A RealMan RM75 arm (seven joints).
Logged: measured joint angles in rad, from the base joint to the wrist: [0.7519, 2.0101, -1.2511, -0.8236, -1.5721, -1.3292, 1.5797]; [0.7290, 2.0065, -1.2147, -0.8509, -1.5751, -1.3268, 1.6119]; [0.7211, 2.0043, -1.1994, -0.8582, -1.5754, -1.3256, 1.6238]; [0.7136, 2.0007, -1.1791, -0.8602, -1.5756, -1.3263, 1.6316]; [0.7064, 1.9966, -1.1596, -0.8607, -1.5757, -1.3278, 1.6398]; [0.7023, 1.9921, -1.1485, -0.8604, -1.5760, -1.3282, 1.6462]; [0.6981, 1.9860, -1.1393, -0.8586, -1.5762, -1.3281, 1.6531]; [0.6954, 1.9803, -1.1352, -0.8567, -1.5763, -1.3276, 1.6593]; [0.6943, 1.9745, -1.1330, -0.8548, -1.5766, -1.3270, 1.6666]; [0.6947, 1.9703, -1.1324, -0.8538, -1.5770, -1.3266, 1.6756]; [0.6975, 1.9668, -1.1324, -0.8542, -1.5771, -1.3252, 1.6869]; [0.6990, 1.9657, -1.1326, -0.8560, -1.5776, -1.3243, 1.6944]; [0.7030, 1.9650, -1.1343, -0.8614, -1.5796, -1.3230, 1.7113]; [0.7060, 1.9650, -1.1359, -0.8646, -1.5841, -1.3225, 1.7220]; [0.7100, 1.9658, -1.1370, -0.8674, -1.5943, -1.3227, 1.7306]
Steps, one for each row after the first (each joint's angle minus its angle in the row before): [-0.0229, -0.0036, 0.0364, -0.0273, -0.0030, 0.0024, 0.0322]; [-0.0079, -0.0022, 0.0153, -0.0073, -0.0003, 0.0012, 0.0119]; [-0.0075, -0.0036, 0.0203, -0.0020, -0.0002, -0.0007, 0.0078]; [-0.0072, -0.0041, 0.0195, -0.0005, -0.0001, -0.0015, 0.0082]; [-0.0041, -0.0045, 0.0111, 0.0003, -0.0003, -0.0004, 0.0064]; [-0.0042, -0.0061, 0.0092, 0.0018, -0.0002, 0.0001, 0.0069]; [-0.0027, -0.0057, 0.0041, 0.0019, -0.0001, 0.0005, 0.0062]; [-0.0011, -0.0058, 0.0022, 0.0019, -0.0003, 0.0006, 0.0073]; [0.0004, -0.0042, 0.0006, 0.0010, -0.0004, 0.0004, 0.0090]; [0.0028, -0.0035, 0.0000, -0.0004, -0.0001, 0.0014, 0.0113]; [0.0015, -0.0011, -0.0002, -0.0018, -0.0005, 0.0009, 0.0075]; [0.0040, -0.0007, -0.0017, -0.0054, -0.0020, 0.0013, 0.0169]; [0.0030, 0.0000, -0.0016, -0.0032, -0.0045, 0.0005, 0.0107]; [0.0040, 0.0008, -0.0011, -0.0028, -0.0102, -0.0002, 0.0086]
